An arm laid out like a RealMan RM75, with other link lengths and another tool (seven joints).
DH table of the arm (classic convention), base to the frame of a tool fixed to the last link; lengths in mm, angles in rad. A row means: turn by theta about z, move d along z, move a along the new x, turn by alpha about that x. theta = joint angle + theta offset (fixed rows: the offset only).
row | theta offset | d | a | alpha
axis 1 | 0.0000 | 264.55 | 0.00 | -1.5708
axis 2 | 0.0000 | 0.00 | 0.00 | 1.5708
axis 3 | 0.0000 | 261.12 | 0.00 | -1.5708
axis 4 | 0.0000 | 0.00 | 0.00 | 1.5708
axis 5 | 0.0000 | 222.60 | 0.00 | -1.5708
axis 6 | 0.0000 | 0.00 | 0.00 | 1.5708
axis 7 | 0.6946 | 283.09 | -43.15 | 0.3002
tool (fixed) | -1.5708 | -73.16 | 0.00 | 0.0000
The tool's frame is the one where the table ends.
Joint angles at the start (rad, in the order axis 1, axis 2, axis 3, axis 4, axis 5, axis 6, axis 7):
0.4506 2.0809 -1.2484 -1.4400 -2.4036 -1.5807 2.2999
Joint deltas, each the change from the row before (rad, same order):
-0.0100 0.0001 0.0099 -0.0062 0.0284 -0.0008 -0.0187
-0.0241 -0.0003 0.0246 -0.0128 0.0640 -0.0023 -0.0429
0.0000 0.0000 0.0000 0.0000 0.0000 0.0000 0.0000
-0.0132 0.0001 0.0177 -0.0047 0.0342 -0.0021 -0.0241
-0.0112 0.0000 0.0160 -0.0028 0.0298 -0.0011 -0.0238
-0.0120 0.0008 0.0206 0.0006 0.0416 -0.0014 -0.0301
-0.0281 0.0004 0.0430 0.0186 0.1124 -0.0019 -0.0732
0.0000 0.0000 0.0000 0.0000 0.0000 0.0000 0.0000
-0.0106 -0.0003 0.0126 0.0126 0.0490 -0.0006 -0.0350
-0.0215 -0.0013 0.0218 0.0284 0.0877 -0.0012 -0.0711
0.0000 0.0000 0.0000 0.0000 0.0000 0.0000 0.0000
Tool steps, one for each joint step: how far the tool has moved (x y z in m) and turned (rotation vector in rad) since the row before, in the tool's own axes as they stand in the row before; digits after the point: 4 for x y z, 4 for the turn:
-0.0016 0.0003 -0.0040 0.0136 -0.0261 -0.0027
-0.0022 0.0006 -0.0095 0.0329 -0.0566 -0.0033
0.0000 0.0000 0.0000 0.0000 0.0000 0.0000
0.0000 0.0001 -0.0055 0.0194 -0.0296 0.0020
0.0002 -0.0002 -0.0049 0.0191 -0.0250 0.0001
-0.0008 -0.0007 -0.0062 0.0247 -0.0363 0.0012
-0.0026 -0.0008 -0.0138 0.0578 -0.0969 0.0081
0.0000 0.0000 0.0000 0.0000 0.0000 0.0000
-0.0024 -0.0001 -0.0051 0.0242 -0.0421 -0.0019
-0.0024 0.0007 -0.0094 0.0482 -0.0718 -0.0044
0.0000 0.0000 0.0000 0.0000 0.0000 0.0000

